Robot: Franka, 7 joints.
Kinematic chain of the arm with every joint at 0, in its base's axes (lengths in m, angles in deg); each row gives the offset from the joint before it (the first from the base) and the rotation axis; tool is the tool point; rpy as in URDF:
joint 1: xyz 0 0 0.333 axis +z
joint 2: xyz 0 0 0 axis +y
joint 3: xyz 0 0 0.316 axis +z
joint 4: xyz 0.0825 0 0 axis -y
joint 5: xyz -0.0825 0 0.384 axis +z
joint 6: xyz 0 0 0 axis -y
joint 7: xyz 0.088 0 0 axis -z
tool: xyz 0 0 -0.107 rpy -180 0 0
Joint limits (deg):
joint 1: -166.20..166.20
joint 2: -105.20..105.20
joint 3: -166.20..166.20
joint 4: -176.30..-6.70
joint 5: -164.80..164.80
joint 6: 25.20..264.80
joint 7: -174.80..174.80
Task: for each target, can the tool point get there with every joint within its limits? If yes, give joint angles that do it. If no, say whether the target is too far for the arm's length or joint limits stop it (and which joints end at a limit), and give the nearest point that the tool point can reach.
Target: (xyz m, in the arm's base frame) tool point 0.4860 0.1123 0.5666
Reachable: yes | joints -87.86 -18.75 75.22 -112.07 91.38 50.34 -92.32
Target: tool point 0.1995 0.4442 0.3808
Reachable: yes | joints -50.91 17.66 113.09 -142.02 130.37 121.38 -111.55
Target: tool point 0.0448 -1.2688 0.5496
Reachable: no: too far | nearest point 0.0298 -0.8451 0.4773 | short by 0.430 m
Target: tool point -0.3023 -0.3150 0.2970
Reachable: yes | joints -90.16 10.76 -29.01 -134.17 116.44 202.92 -77.08
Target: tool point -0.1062 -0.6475 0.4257
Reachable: yes | joints 39.49 -20.54 -134.31 -105.84 36.99 144.46 21.58
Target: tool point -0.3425 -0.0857 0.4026
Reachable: yes | joints 80.64 29.82 135.54 -162.82 61.55 229.57 118.85
